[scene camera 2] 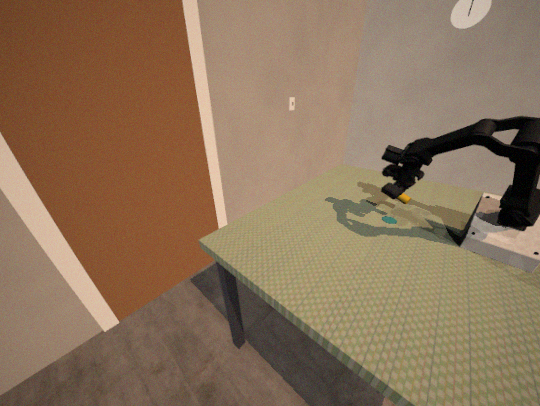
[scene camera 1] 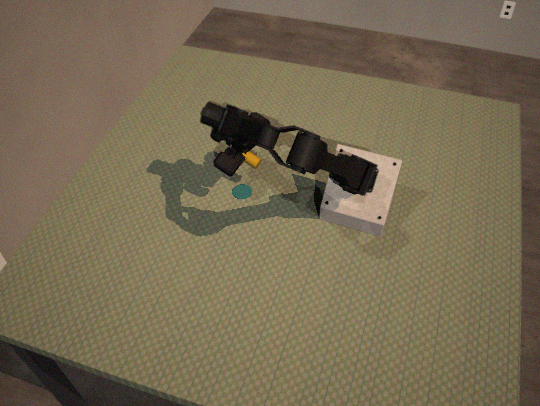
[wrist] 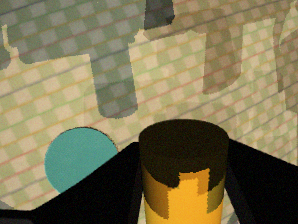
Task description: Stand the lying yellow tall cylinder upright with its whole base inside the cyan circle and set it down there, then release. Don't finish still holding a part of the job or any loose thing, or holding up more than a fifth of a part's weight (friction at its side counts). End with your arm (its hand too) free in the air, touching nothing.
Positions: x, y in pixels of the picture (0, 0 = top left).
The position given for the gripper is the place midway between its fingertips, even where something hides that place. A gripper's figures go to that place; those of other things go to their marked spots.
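Labels:
While a cyan circle [wrist: 76, 153] sits 0.19 m from the lens, the gripper [wrist: 179, 149] is 0.10 m from the lens.

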